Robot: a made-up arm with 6 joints.
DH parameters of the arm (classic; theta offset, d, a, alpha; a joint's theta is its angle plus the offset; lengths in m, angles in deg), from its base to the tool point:
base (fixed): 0 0.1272 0 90
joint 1: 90 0.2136 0.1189 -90
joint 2: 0 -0.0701 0.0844 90
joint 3: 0 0.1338 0.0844 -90
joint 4: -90 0.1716 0.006 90
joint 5: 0 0.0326 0.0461 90
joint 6: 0 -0.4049 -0.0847 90
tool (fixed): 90 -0.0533 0 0
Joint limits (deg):
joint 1: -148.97..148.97
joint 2: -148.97..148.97
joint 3: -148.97..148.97
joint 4: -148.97..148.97
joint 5: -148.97..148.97
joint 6: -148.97..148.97
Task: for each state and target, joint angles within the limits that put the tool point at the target. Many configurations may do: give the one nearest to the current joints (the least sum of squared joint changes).
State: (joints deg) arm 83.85 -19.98 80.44 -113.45 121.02 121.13
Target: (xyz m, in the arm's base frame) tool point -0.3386 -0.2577 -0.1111
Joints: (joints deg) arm 62.20 -12.15 90.82 -62.95 120.78 120.07
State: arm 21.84 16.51 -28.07 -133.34 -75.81 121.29
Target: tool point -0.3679 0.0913 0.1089
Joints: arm 43.20 44.06 -53.67 -148.97 -54.03 116.65
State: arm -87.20 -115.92 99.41 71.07 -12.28 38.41
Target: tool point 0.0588 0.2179 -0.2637
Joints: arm -99.47 -110.21 125.33 71.48 -0.57 35.16
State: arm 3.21 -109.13 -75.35 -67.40 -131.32 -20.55
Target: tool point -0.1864 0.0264 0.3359
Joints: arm -24.29 -148.97 -28.51 -64.91 -89.96 -18.50
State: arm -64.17 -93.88 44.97 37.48 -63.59 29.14
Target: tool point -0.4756 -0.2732 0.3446
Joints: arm -58.56 -96.29 32.90 43.96 -61.51 29.01
